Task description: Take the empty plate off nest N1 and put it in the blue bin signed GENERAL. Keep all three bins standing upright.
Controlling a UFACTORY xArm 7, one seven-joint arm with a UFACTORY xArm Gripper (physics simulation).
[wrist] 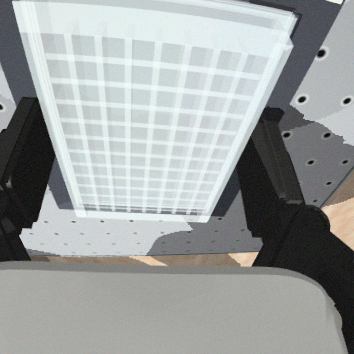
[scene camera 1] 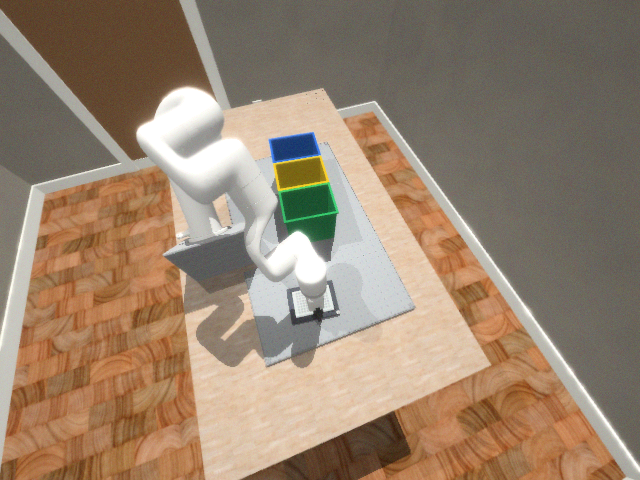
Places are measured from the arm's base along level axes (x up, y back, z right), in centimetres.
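Where they show: gripper, fingertip midpoint: (wrist: 151, 130); arm's base at its link origin: (scene camera 1: 209, 235).
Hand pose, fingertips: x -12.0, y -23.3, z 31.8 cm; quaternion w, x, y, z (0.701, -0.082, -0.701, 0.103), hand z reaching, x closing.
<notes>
Things, the pixels of their centre, and the offset from my fingertips. Level surfaces: height alone.
- blue bin at the middle of its body: (scene camera 1: 296, 164) dx +6.9, dy -16.7, dz -52.5 cm
- yellow bin at the middle of its body: (scene camera 1: 302, 188) dx +6.9, dy -13.6, dz -39.8 cm
- green bin at the middle of its body: (scene camera 1: 308, 216) dx +6.9, dy -10.5, dz -27.1 cm
- grey perforated board at its surface level: dx -2.1 cm
The clear, whitish plate (scene camera 1: 301, 302) (wrist: 150, 115) with a grid of wells lies in the dark frame of the nest (scene camera 1: 291, 310) (wrist: 12, 55), near the front of the grey board. My gripper (scene camera 1: 317, 312) (wrist: 151, 130) is open and empty, above the plate. In the wrist view one black finger stands beyond each long side of the plate. The arm hides part of the plate in the scene view. The blue bin (scene camera 1: 295, 147) stands upright at the far end of the row of bins. Its sign and the nest's label cannot be read.
The yellow bin (scene camera 1: 301, 173) and the green bin (scene camera 1: 311, 227) stand upright in a row with the blue one, the green one nearest the nest. All stand on the grey perforated board (scene camera 1: 382, 289) (wrist: 330, 75). The arm's grey base block (scene camera 1: 211, 258) stands left of the board.
</notes>
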